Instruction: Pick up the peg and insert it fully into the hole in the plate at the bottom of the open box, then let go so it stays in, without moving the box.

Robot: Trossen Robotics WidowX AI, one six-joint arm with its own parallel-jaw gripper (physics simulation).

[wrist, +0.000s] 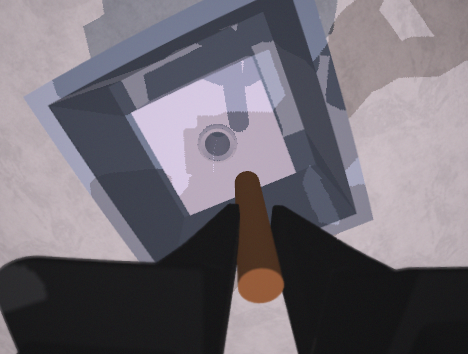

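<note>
My gripper is shut on the brown peg. The peg's near end face is lighter orange, and its far end points down toward the box's inside. The open blue-grey box lies below, turned at an angle in the view. At its bottom is a pale plate with a round, dark hole ringed by a rim. The far end of the peg appears to the lower right of the hole, apart from it. The near wall of the box is partly hidden behind the fingers.
The box's walls rise on all sides of the plate; the right wall and left wall slope in view toward the bottom. A mottled pale surface surrounds the box. Shadows fall across the surface, the walls and the plate.
</note>
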